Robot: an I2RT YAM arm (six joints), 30 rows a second.
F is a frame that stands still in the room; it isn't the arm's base.
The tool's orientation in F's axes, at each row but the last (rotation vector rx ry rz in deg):
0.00, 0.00, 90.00
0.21, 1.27, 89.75
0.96, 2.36, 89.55
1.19, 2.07, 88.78
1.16, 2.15, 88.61
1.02, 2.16, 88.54
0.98, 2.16, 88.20
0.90, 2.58, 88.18
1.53, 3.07, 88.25
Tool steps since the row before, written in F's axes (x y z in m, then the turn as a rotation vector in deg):
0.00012, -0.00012, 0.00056, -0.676, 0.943, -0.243
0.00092, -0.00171, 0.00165, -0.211, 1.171, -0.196
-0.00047, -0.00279, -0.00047, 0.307, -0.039, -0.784
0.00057, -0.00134, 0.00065, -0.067, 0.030, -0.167
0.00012, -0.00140, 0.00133, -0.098, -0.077, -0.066
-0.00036, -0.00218, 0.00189, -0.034, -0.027, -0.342
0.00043, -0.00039, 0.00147, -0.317, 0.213, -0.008
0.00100, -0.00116, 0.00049, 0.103, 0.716, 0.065
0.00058, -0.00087, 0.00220, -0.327, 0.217, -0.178
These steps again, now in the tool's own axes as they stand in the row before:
-0.00012, -0.00012, 0.00056, 0.943, 0.676, -0.243
-0.00173, -0.00090, 0.00164, 1.172, 0.213, -0.186
-0.00279, 0.00043, -0.00053, -0.024, -0.336, -0.773
-0.00133, -0.00057, 0.00066, 0.030, 0.062, -0.169
-0.00141, -0.00010, 0.00132, -0.079, 0.094, -0.070
-0.00221, 0.00037, 0.00185, -0.023, 0.021, -0.343
-0.00040, -0.00039, 0.00148, 0.203, 0.323, -0.016
-0.00114, -0.00102, 0.00051, 0.717, -0.078, 0.082
-0.00089, -0.00049, 0.00221, 0.210, 0.324, -0.191

